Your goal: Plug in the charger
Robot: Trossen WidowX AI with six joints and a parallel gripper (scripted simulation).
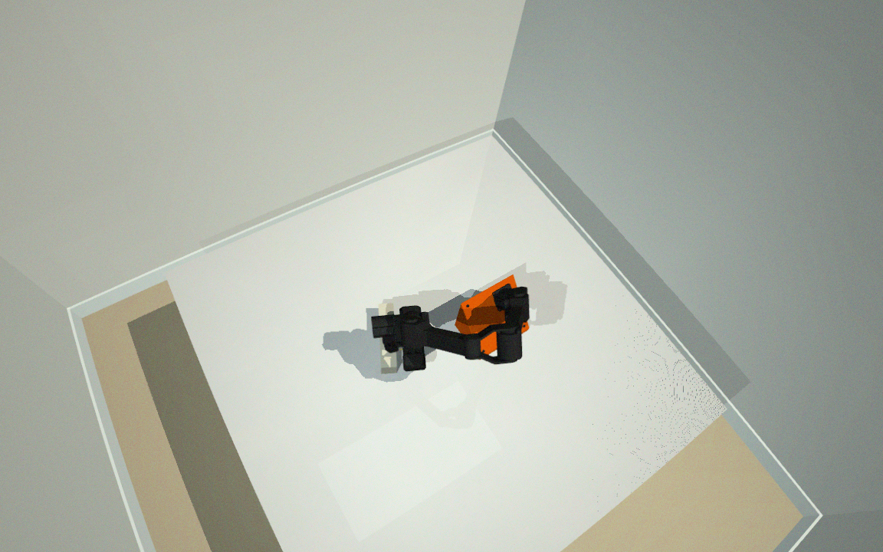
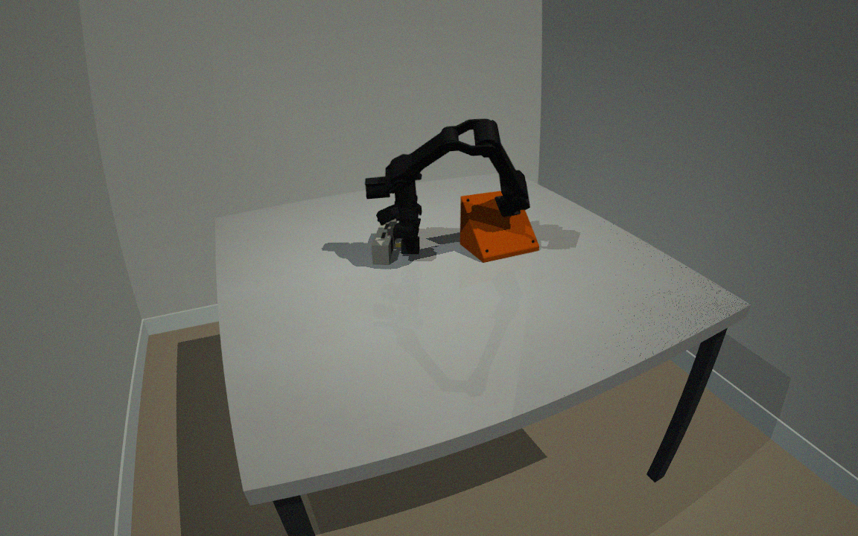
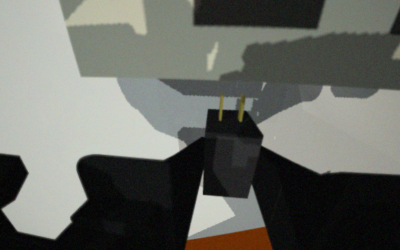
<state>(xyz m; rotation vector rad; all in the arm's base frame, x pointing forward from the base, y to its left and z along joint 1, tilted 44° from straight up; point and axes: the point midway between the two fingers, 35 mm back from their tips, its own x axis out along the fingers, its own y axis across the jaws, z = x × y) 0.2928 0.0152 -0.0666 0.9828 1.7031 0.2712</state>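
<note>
The dark grey charger lies 2 cm ahead of my gripper tip, 1 cm to the right of it and 1 cm above it.
</note>
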